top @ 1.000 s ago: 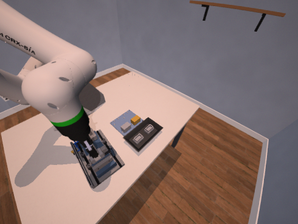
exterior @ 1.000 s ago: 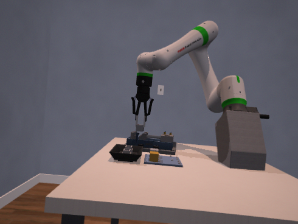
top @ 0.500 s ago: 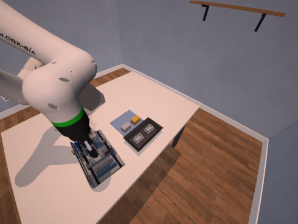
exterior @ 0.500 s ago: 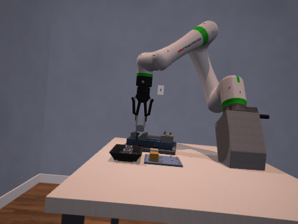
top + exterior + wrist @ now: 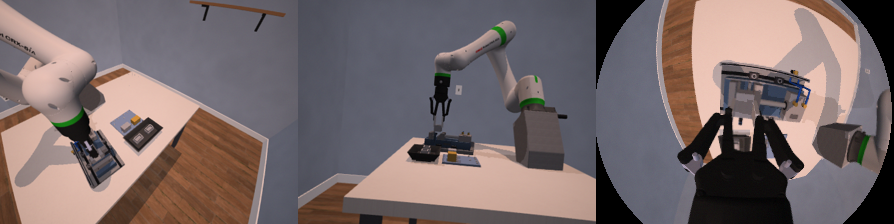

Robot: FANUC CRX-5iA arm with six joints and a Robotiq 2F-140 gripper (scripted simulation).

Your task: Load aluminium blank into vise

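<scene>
My hand is 7 cm past the vise, 2 cm to the right of it and 12 cm above it. The rest, counted from my hand: brass blank (6 cm behind, 35 cm to the left, 13 cm below).
</scene>
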